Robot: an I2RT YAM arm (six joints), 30 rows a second.
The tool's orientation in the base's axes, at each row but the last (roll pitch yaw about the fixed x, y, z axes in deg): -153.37 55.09 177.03; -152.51 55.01 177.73; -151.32 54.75 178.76; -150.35 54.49 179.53; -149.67 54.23 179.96; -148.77 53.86 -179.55; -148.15 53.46 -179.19; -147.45 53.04 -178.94; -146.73 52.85 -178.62; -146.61 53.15 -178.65; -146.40 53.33 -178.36
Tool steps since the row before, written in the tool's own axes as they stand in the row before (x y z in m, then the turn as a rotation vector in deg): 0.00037 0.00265 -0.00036 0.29 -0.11 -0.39; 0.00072 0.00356 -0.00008 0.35 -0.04 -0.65; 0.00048 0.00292 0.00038 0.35 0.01 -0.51; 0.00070 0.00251 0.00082 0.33 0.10 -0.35; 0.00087 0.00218 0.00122 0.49 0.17 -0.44; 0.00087 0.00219 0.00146 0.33 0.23 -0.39; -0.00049 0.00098 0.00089 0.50 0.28 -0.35; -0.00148 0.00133 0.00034 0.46 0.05 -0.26; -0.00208 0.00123 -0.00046 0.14 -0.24 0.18; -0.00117 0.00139 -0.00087 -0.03 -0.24 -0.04; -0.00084 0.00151 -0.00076 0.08 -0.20 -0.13
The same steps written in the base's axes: 0.00063 0.00250 -0.00080 -0.49 0.10 -0.01; 0.00100 0.00316 -0.00149 -0.68 0.29 0.05; 0.00119 0.00235 -0.00139 -0.56 0.27 -0.03; 0.00120 0.00177 -0.00170 -0.40 0.26 -0.12; 0.00124 0.00126 -0.00196 -0.52 0.37 -0.23; 0.00140 0.00113 -0.00211 -0.37 0.40 -0.14; 0.00131 0.00038 -0.00036 -0.42 0.42 -0.31; 0.00167 0.00097 0.00058 -0.43 0.17 -0.25; 0.00146 0.00132 0.00148 -0.06 -0.30 -0.12; 0.00069 0.00166 0.00091 -0.11 -0.18 0.12; 0.00062 0.00170 0.00055 -0.22 -0.10 0.07
